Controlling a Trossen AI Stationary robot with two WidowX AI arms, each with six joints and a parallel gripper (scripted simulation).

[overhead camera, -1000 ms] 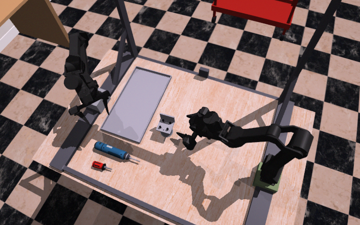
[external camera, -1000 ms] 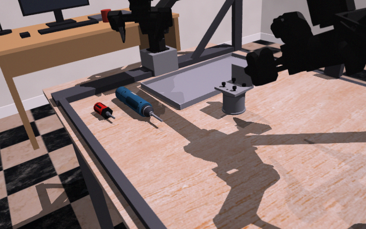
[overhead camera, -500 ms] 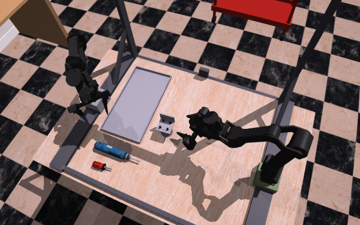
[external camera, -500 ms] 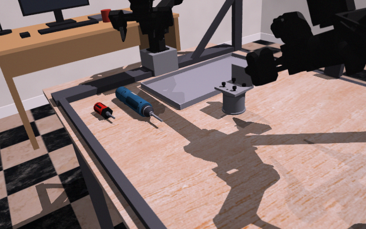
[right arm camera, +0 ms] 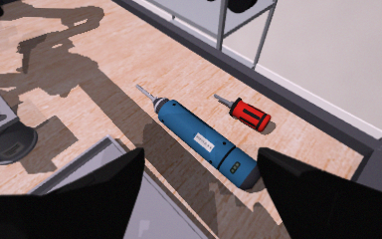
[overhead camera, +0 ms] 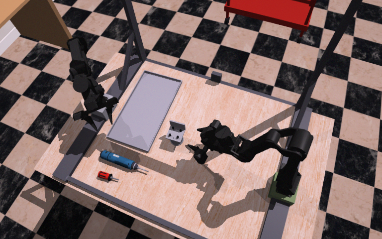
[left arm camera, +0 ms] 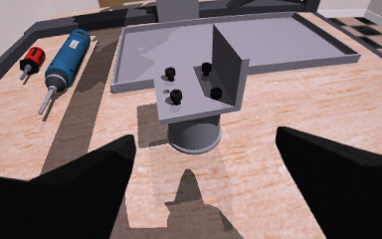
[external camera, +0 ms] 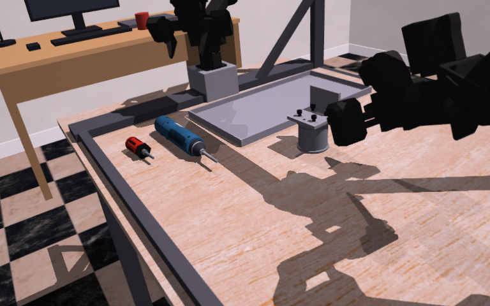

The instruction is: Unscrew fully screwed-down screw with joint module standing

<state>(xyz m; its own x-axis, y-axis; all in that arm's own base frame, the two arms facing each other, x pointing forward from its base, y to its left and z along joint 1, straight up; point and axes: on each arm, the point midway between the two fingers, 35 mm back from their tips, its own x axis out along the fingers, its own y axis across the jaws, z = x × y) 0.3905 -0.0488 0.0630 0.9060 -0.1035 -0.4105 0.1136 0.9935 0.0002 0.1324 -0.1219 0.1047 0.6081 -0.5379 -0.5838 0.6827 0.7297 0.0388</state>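
The screw is 20 mm behind my left hand, 100 mm to the right of it and 40 mm below it. Also, from my left hand: joint module 120 mm to the right, 80 mm below; then grey bracket 120 mm to the right, 40 mm below; then bit 200 mm ahead, 170 mm to the right, 90 mm below.
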